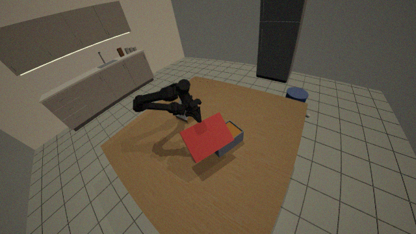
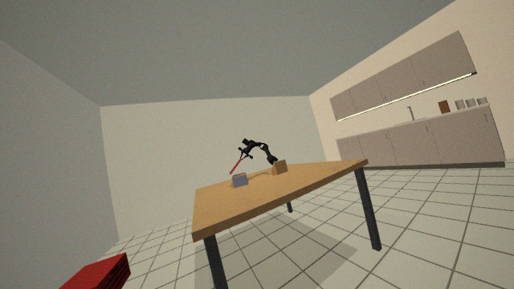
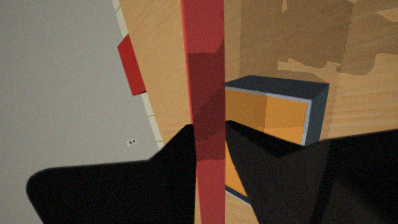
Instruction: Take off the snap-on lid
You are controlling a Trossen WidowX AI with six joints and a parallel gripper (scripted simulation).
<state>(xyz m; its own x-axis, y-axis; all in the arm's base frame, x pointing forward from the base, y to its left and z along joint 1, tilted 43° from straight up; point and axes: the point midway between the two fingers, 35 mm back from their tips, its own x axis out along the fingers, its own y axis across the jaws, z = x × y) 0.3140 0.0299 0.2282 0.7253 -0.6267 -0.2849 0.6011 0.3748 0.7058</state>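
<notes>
My gripper tip is now 60 mm short of the lid, 50 mm above it and 20 mm to the left of it. From my gripper tip the other things lie so: storage box 190 mm below, 90 mm to the left, 80 mm ahead.
</notes>
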